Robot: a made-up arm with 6 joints.
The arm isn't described. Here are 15 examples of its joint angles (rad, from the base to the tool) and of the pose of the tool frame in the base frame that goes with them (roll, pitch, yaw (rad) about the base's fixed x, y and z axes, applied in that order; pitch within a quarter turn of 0, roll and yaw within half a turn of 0; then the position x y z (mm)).
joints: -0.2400 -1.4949 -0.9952 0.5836 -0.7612 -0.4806
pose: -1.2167 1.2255 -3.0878 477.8 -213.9 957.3
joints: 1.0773 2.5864 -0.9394 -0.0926 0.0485 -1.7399
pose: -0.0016 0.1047 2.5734 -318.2 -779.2 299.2
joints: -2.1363 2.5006 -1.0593 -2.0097 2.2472 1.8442
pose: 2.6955 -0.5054 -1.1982 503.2 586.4 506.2
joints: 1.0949 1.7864 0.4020 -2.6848 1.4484 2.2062
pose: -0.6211 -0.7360 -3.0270 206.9 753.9 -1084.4
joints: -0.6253 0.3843 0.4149 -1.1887 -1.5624 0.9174
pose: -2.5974 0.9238 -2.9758 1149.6 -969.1 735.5
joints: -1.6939 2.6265 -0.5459 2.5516 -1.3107 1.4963
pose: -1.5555 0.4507 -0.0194 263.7 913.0 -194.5
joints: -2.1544 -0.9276 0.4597 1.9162 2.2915 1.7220
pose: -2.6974 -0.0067 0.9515 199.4 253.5 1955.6
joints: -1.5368 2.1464 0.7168 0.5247 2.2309 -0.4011
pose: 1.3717 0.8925 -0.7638 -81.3 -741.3 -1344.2
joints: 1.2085 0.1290 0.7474 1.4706 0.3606 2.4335
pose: 2.1486 -0.2305 -2.7576 363.7 925.7 1687.0
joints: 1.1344 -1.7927 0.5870 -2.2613 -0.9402 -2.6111
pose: 2.7473 -0.2556 -0.9869 -622.3 -1249.8 1132.8
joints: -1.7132 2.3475 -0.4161 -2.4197 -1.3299 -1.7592
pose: -1.6734 0.5555 -3.0028 149.1 771.6 -473.3
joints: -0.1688 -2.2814 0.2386 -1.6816 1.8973 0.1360
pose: -0.3519 -0.9494 -3.0266 -1399.7 275.5 791.4
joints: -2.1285 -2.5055 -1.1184 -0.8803 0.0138 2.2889
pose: 1.0652 0.1137 2.5386 -114.5 -7.9 1025.8
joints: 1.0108 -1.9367 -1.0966 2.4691 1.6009 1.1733
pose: -2.8164 -0.6622 3.0699 69.2 272.8 1130.7
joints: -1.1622 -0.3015 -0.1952 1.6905 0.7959 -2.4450
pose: 3.0172 1.0306 1.4289 412.4 -998.4 1054.7
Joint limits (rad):
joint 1: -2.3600..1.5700
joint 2: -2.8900..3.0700
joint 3: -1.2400..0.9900
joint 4: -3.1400..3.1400
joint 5: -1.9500..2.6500
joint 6: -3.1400..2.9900
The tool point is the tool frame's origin. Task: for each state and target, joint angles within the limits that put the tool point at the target. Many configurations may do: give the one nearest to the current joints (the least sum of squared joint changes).
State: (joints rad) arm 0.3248 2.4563 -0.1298 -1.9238 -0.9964 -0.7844
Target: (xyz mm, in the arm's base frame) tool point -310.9 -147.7 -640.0
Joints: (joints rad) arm 0.4340 1.7141 -0.5799 -1.8844 -0.9459 -0.7409
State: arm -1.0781 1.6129 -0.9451 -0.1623 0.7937 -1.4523
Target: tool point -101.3 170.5 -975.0
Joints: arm -1.4752 2.0171 -0.1176 -0.2272 0.8735 -1.4037
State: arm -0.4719 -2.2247 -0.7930 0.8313 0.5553 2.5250
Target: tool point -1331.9 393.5 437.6
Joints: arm -0.3717 -2.5180 0.0299 0.8889 0.5479 2.5070
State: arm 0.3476 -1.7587 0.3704 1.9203 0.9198 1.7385
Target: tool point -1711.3 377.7 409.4
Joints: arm -0.2168 -1.9230 0.8407 1.9660 0.9751 1.7083
